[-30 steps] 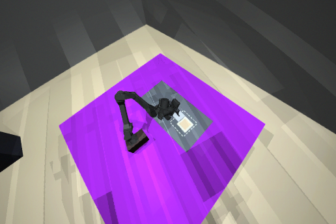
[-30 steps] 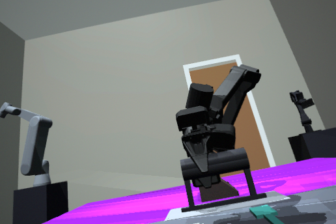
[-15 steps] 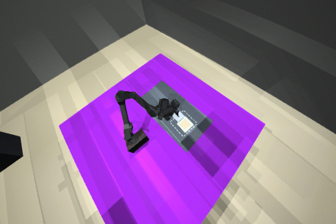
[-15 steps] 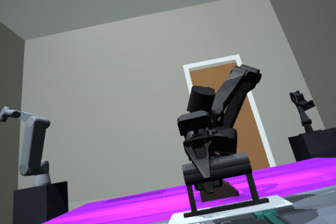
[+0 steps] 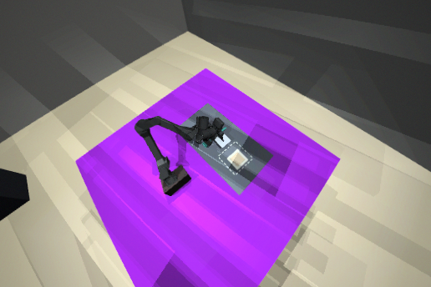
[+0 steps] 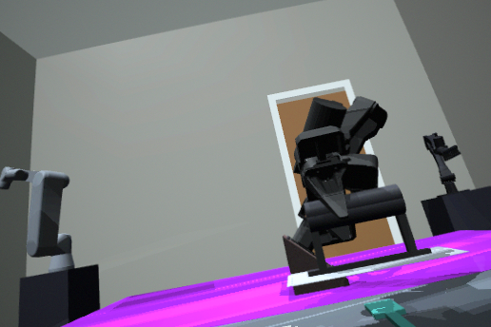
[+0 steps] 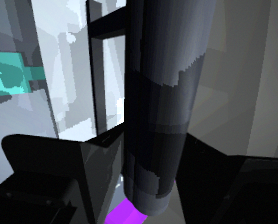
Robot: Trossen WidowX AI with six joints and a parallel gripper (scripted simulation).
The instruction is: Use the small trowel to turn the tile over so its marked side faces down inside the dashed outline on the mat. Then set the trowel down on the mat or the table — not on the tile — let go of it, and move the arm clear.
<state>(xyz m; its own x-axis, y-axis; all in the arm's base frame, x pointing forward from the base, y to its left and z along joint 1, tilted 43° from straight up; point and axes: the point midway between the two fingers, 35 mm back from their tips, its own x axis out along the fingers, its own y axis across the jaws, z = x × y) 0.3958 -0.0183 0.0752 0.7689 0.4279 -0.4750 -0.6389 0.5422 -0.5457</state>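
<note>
Right now my gripper tip is 120 mm above the teal trowel, 50 mm past it and 40 mm to the right of it. From my gripper tip the other things lie so: grey mat 140 mm below, 20 mm to the right, 20 mm behind; white tile 180 mm to the right, 120 mm below, 30 mm behind.
</note>
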